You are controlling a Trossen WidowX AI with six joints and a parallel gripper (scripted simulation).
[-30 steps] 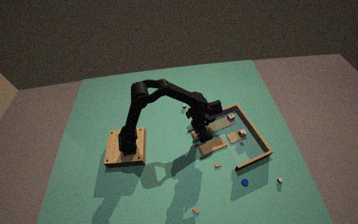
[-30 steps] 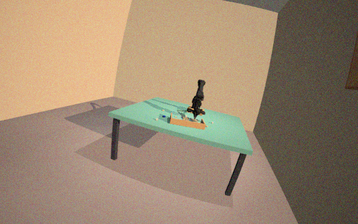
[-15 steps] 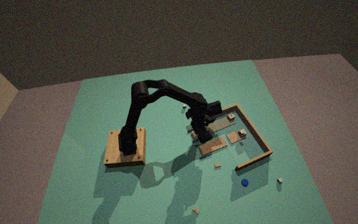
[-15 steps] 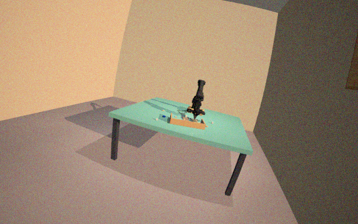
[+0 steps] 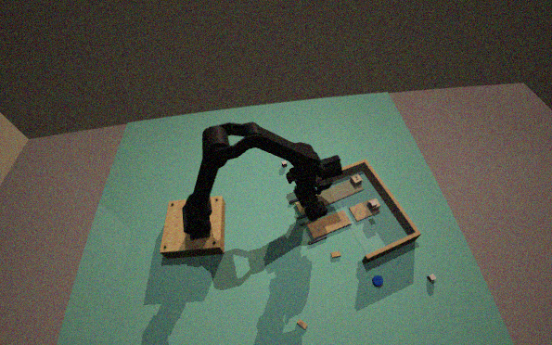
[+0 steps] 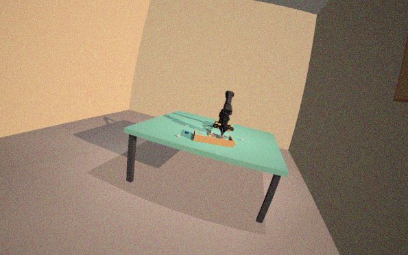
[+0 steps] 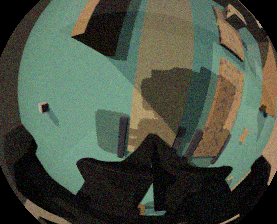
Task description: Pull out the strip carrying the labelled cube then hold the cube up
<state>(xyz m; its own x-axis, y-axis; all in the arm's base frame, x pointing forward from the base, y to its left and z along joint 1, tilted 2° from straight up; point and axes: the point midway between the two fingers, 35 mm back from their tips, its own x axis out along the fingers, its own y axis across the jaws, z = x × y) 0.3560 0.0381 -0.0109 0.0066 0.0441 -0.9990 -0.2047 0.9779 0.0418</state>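
Right now my gripper tip is 90 mm short of the strip and 20 mm to the right of it. The rest, counted from my gripper tip: blue disc: 150 mm ahead, 300 mm to the right.
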